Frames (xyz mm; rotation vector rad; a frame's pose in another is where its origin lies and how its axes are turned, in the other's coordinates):
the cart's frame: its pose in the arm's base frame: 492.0 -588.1 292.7 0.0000 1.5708 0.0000
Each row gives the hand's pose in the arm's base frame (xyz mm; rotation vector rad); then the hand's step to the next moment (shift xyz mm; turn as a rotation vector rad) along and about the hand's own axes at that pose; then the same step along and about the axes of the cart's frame.
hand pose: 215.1 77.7 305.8 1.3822 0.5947 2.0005
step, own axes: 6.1 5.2 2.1 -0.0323 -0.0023 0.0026
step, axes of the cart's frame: -8.2 0.7 -0.8 0.0218 -0.0214 0.0112
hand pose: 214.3 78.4 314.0 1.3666 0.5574 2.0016
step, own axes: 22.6 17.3 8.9 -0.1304 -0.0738 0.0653
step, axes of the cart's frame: -29.5 3.8 -2.1 0.1101 -0.0415 0.1134
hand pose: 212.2 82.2 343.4 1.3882 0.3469 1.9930
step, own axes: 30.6 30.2 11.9 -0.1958 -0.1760 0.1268
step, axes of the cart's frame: -43.9 -4.0 -6.8 0.1906 -0.0188 0.2207
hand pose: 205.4 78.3 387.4 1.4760 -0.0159 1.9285
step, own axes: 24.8 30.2 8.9 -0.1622 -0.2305 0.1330
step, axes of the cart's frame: -36.0 -13.8 -11.1 0.1810 0.0371 0.2510
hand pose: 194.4 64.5 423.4 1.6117 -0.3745 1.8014
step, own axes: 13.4 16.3 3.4 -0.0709 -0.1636 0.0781
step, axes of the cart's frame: -17.1 -10.0 -8.0 0.0893 0.0494 0.1657
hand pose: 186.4 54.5 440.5 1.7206 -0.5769 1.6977
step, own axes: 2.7 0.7 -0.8 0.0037 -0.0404 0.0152
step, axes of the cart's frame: -2.7 0.4 -0.9 0.0013 0.0178 0.0395
